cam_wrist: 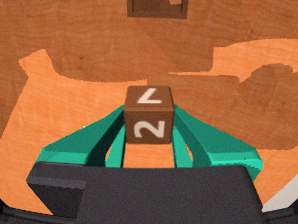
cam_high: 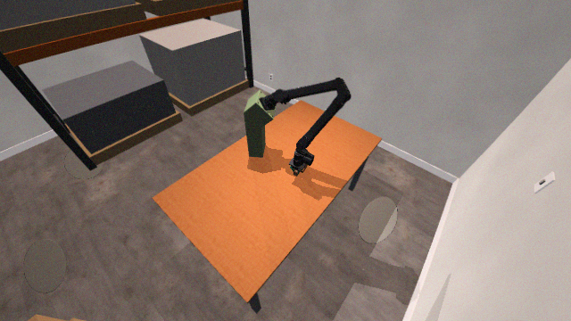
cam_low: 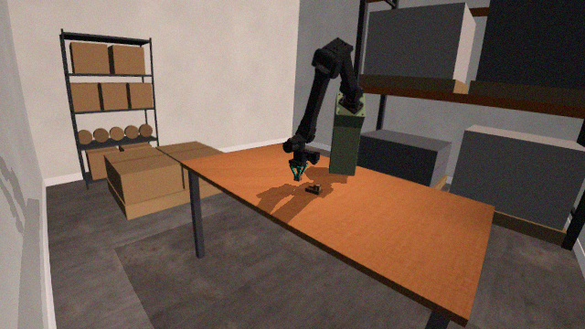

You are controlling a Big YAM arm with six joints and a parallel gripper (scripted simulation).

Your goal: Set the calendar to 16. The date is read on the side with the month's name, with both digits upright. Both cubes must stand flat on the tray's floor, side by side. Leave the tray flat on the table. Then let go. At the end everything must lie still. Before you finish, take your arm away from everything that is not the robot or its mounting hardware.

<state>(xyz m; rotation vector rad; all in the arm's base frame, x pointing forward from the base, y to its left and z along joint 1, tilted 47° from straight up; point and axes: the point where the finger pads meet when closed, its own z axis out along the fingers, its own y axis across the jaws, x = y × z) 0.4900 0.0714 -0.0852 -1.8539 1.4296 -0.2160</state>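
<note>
My gripper is now 4 cm past the dark calendar tray, 9 cm to the right of it and 5 cm above it. Round my hand: brown calendar cube (1 cm below).
</note>
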